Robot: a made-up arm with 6 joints. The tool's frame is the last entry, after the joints. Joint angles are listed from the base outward. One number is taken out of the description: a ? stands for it. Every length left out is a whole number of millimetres.
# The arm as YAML. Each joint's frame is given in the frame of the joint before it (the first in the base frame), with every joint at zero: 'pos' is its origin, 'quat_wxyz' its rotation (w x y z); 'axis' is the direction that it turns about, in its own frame. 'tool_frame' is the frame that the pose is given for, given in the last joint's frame.
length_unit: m
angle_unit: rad
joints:
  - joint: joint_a
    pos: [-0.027, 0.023, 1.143]
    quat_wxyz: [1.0, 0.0, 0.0, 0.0]
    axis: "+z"
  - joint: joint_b
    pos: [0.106, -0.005, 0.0]
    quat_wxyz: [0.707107, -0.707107, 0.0, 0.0]
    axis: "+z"
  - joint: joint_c
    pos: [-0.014, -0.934, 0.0]
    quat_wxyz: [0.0, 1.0, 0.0, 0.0]
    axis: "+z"
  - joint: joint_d
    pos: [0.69, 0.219, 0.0]
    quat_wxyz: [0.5, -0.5, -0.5, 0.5]
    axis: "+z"
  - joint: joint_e
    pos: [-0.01, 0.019, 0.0]
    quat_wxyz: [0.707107, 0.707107, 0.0, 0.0]
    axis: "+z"
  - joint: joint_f
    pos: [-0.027, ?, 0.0]
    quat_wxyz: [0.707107, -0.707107, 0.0, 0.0]
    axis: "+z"
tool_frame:
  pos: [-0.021, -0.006, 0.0]
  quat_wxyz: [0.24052, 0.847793, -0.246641, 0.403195]
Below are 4 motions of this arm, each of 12 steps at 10 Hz.
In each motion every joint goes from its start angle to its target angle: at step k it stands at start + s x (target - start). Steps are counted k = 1, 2, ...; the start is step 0. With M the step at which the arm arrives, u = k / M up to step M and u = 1 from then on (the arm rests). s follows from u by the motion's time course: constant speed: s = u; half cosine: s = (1 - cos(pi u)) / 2; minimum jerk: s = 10 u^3 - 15 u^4 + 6 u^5.
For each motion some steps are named. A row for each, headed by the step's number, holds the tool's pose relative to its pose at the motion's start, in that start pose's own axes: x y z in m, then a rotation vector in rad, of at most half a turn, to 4 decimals.
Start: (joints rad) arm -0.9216 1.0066 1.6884 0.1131 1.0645 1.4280
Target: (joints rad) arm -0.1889 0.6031 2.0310 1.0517 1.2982 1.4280
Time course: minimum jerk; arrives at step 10
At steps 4, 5, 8, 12:
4: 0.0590 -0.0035 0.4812 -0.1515 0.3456 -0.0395
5: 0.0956 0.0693 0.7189 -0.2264 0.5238 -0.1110
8: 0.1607 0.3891 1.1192 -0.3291 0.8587 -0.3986
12: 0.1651 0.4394 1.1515 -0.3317 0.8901 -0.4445

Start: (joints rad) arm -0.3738 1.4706 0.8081 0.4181 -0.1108 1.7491
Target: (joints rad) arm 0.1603 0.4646 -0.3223 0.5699 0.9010 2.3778
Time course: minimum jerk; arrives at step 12
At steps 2, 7, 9, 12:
2: 0.0411 0.0294 0.0235 0.0121 0.0378 -0.0415
7: 0.9332 0.3228 0.1816 0.0988 0.6655 -0.7745
9: 1.2968 0.3210 0.0883 0.0482 0.8875 -1.0587
12: 1.4387 0.3022 0.0220 0.0083 0.9754 -1.1760

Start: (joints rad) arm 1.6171 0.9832 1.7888 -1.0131 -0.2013 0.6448
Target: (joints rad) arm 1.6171 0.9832 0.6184 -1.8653 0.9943 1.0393
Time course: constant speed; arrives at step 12
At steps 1, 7, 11, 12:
1: -0.0411 0.0728 0.0135 -0.0903 0.0404 -0.0249
7: -0.1395 0.6409 -0.0695 -0.6285 0.3423 -0.4834
11: -0.0024 0.9946 -0.3013 -0.8930 0.5367 -1.0636
12: 0.0572 1.0579 -0.3739 -0.9380 0.5777 -1.2373

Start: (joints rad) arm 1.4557 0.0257 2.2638 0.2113 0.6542 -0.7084
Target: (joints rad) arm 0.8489 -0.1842 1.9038 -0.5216 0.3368 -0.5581
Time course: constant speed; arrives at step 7
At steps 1, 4, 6, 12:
1: -0.0502 0.0034 -0.0320 -0.0565 -0.0422 -0.0245
4: -0.1841 0.0194 -0.1701 -0.2185 -0.1816 -0.1343
6: -0.2506 0.0358 -0.2935 -0.3172 -0.2796 -0.2337
12: -0.2748 0.0458 -0.3629 -0.3633 -0.3284 -0.2898

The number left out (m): -0.335
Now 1 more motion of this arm.
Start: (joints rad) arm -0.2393 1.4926 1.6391 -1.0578 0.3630 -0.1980
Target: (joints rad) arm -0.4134 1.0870 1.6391 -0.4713 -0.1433 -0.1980
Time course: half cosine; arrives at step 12
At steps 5, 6, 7, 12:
5: 0.0118 -0.2679 -0.0411 0.2164 -0.0961 -0.0828
6: 0.0268 -0.3558 -0.0562 0.2935 -0.1130 -0.1198
7: 0.0470 -0.4408 -0.0713 0.3702 -0.1210 -0.1606
12: 0.1321 -0.6697 -0.1142 0.5805 -0.0929 -0.2941

